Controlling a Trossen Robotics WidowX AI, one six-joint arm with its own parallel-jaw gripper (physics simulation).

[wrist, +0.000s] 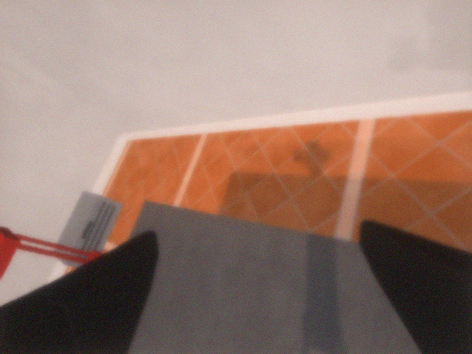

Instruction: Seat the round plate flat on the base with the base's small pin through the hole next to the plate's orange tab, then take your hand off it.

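Places are measured from the arm's base along level axes (x ahead, y left, z up), in metres.
Where they show: gripper, between the fingertips: (pixel 258 236).
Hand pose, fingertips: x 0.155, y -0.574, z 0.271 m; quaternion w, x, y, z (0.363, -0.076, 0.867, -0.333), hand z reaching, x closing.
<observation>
After its pixels a point has its place.
My gripper (pixel 258 236) @[x 0.155, y -0.574, z 0.271 m] is open, its two black fingers wide apart at the lower left and lower right of the wrist view, with nothing between them. Behind the fingers shows a large grey surface. The round plate, its orange tab and the base with its small pin do not show in the wrist view.
A grey surface (pixel 225 280) @[x 0.458, y -0.519, z -0.077 m] with a bluish stripe (pixel 320 280) @[x 0.277, y -0.576, z -0.077 m] fills the lower middle. Beyond it lies an orange tiled area (pixel 270 155) with pale lines and a whitish border, partly in shadow. A small grey printed card (pixel 80 225) and a red object (pixel 6 250) with thin red bars are at the left.
</observation>
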